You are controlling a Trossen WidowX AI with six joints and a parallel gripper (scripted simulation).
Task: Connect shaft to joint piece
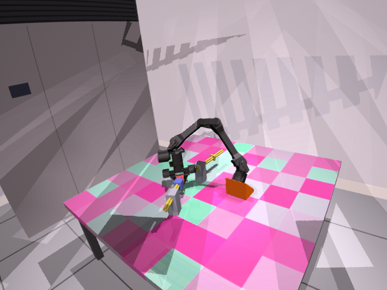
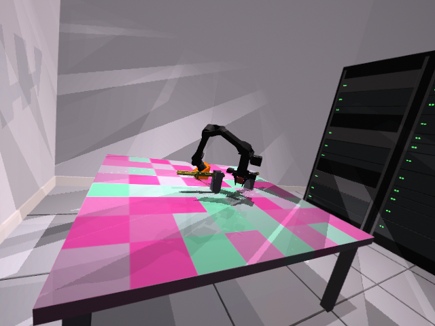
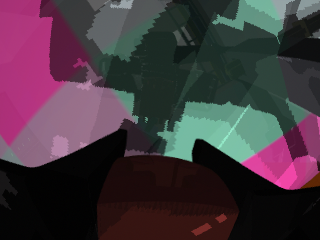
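My gripper tip is now 40 mm below the joint piece, 10 mm to the right of it and 10 mm past it.
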